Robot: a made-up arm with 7 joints. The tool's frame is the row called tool. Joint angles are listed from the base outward. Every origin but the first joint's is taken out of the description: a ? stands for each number. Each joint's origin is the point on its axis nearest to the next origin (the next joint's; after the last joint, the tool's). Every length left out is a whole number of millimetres.
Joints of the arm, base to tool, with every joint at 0 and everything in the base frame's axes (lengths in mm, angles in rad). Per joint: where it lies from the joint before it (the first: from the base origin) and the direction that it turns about. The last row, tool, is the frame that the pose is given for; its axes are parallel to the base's.
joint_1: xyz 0 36 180 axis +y
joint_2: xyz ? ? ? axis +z
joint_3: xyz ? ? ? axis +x
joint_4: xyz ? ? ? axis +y
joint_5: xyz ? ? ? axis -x
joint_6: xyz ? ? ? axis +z
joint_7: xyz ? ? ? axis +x
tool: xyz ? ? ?
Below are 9 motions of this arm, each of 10 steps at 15 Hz.
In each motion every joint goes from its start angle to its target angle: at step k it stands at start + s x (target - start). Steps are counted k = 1, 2, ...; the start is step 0. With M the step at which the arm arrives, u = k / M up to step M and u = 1 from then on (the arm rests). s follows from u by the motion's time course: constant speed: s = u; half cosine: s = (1 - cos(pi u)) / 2; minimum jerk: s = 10 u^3 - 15 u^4 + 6 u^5.
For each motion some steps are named. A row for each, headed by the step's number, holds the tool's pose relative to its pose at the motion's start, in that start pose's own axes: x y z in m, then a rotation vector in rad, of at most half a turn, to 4 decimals.
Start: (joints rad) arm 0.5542 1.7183 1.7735 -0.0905 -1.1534 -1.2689 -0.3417
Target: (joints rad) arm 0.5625 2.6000 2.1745 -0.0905 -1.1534 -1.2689 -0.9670
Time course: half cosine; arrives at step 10
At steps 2, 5, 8, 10:
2: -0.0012 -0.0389 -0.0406 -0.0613 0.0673 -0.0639
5: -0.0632 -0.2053 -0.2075 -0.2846 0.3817 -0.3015
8: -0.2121 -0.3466 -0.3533 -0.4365 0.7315 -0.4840
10: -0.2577 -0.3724 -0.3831 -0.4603 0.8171 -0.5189

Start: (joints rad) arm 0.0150 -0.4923 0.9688 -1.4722 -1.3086 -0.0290 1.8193
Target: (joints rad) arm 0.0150 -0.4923 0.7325 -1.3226 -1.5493 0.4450 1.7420
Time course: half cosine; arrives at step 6
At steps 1, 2, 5, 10:
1: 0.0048 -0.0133 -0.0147 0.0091 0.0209 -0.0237
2: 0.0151 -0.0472 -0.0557 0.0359 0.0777 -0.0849
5: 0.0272 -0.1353 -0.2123 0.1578 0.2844 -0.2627
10: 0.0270 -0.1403 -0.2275 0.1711 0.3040 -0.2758

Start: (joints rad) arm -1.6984 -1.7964 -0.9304 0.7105 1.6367 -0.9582 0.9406
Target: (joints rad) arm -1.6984 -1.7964 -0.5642 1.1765 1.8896 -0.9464 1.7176
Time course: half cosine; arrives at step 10
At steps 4, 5, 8, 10:
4: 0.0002 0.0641 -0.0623 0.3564 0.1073 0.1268
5: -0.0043 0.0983 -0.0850 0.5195 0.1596 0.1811
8: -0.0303 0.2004 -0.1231 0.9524 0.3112 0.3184
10: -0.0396 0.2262 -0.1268 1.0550 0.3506 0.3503

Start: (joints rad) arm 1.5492 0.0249 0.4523 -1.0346 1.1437 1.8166 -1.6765
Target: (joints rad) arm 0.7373 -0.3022 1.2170 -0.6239 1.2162 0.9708 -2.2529
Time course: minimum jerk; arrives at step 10
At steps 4, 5, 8, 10:
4: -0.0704 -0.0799 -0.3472 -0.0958 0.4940 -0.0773
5: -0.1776 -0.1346 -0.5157 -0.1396 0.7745 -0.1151
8: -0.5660 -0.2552 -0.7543 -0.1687 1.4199 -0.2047
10: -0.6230 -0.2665 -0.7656 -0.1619 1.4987 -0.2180

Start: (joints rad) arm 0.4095 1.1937 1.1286 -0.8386 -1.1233 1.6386 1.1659
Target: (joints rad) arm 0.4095 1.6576 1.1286 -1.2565 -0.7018 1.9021 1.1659
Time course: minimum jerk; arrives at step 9
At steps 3, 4, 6, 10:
3: 0.0021 -0.0335 -0.0678 0.0287 0.0832 -0.0229
4: 0.0001 -0.0598 -0.1294 0.0536 0.1566 -0.0405
6: -0.0154 -0.1057 -0.2603 0.1033 0.3073 -0.0715
10: -0.0291 -0.1258 -0.3290 0.1283 0.3851 -0.0859

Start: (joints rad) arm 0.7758 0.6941 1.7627 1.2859 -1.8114 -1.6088 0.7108
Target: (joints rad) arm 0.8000 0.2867 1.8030 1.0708 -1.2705 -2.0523 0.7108
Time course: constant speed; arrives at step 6
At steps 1, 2, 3, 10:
1: -0.0001 0.0431 0.0361 -0.0242 -0.0587 0.0835
2: -0.0045 0.0852 0.0687 -0.0324 -0.1152 0.1694
3: -0.0125 0.1243 0.0979 -0.0246 -0.1680 0.2562
10: -0.0431 0.2109 0.1635 0.0902 -0.2889 0.5080

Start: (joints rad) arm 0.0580 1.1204 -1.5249 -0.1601 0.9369 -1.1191 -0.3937
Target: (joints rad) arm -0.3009 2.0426 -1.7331 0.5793 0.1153 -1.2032 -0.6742
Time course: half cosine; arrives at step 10
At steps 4, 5, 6, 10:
4: 0.0579 -0.0394 -0.0376 -0.0338 0.1060 -0.0529
5: 0.0780 -0.0643 -0.0537 -0.0502 0.1588 -0.0775
6: 0.0927 -0.0933 -0.0705 -0.0645 0.2163 -0.1026
10: 0.1009 -0.1662 -0.1141 -0.0770 0.3632 -0.1561

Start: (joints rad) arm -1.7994 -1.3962 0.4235 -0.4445 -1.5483 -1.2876 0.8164
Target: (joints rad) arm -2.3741 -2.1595 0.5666 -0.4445 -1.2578 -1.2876 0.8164
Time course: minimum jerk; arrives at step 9
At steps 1, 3, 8, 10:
1: 0.0012 -0.0004 -0.0003 0.0103 0.0017 0.0046
3: 0.0196 -0.0116 -0.0015 0.1912 0.0219 0.0761
8: 0.0675 -0.1742 0.0234 0.9447 -0.0762 0.2089
10: 0.0678 -0.1781 0.0235 0.9559 -0.0798 0.2089

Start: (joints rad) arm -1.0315 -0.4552 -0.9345 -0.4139 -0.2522 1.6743 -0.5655
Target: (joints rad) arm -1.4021 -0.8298 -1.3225 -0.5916 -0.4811 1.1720 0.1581
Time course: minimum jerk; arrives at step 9
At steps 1, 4, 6, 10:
1: -0.0010 -0.0047 -0.0046 0.0067 0.0069 -0.0069
4: -0.0702 -0.1579 -0.1392 0.2340 0.1893 -0.2701
6: -0.2004 -0.2884 -0.2347 0.4672 0.2703 -0.5851
10: -0.2859 -0.3409 -0.2688 0.5893 0.2677 -0.7640

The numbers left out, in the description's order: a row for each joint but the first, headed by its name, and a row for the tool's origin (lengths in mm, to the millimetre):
joint_2: -97 0 -13
joint_3: 94 -45 0
joint_4: 0 -145 -36
joint_5: -62 0 -90
joint_6: 0 149 62
joint_7: 660 -80 0
tool: 0 -65 58

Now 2 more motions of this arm.
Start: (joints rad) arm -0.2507 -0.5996 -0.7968 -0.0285 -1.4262 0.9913 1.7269
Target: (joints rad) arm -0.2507 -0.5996 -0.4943 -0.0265 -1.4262 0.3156 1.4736
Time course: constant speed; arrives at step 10
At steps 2, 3, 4, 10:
2: -0.0304 0.0427 0.0903 -0.0154 -0.1282 0.0666
3: -0.0509 0.0605 0.1349 -0.0204 -0.1936 0.0956
4: -0.0746 0.0754 0.1786 -0.0236 -0.2598 0.1218
10: -0.2725 0.0992 0.4110 -0.0031 -0.6659 0.2130

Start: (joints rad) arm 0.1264 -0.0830 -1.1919 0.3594 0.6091 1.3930 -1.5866
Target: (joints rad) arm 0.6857 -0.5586 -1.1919 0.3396 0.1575 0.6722 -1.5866
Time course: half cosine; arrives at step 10
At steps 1, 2, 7, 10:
1: -0.0026 -0.0037 -0.0001 0.0096 0.0029 -0.0052
2: -0.0104 -0.0129 -0.0014 0.0389 0.0122 -0.0184
7: -0.1046 0.0355 -0.0884 0.3845 0.1751 0.0312
10: -0.1426 0.0996 -0.1272 0.4823 0.2501 0.1106

